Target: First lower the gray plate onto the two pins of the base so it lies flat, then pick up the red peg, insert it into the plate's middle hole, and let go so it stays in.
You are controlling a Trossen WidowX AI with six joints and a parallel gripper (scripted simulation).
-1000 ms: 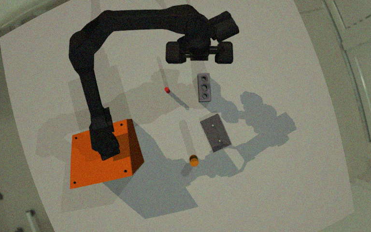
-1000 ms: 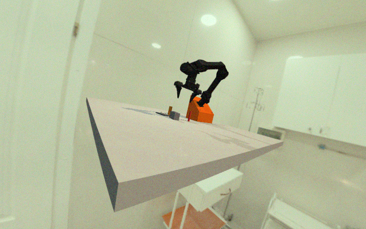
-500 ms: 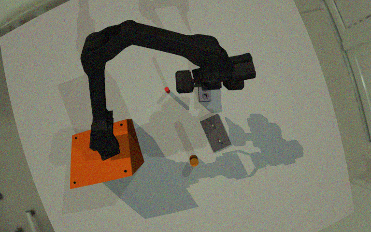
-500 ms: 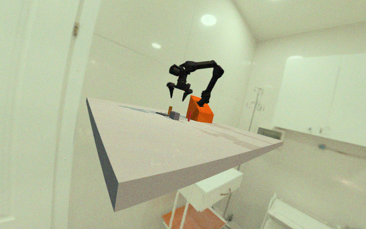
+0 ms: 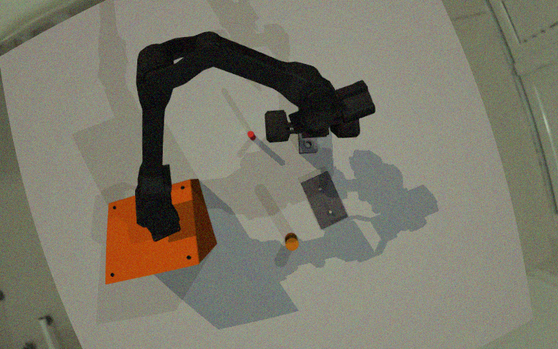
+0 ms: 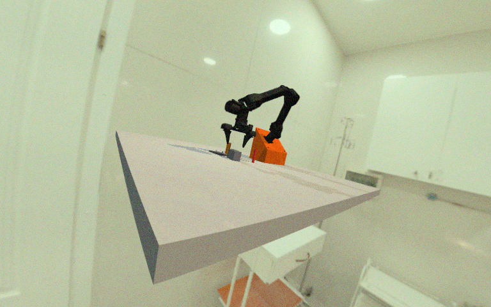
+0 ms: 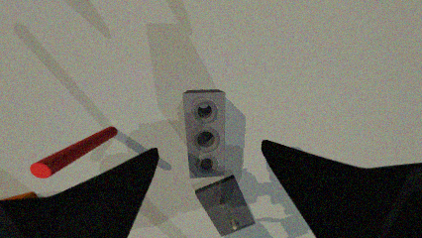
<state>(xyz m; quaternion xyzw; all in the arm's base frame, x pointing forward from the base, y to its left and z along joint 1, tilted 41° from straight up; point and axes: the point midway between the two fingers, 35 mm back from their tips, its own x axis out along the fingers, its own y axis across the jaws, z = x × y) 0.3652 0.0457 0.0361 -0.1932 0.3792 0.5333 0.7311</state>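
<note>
The plate lies 40 mm below my gripper tip. Round my gripper tip: red peg: 120 mm behind, 40 mm to the left, 30 mm below; orange cylinder: 140 mm behind, 210 mm to the right, 30 mm below; gray slab: 30 mm behind, 160 mm to the right, 70 mm below.
</note>
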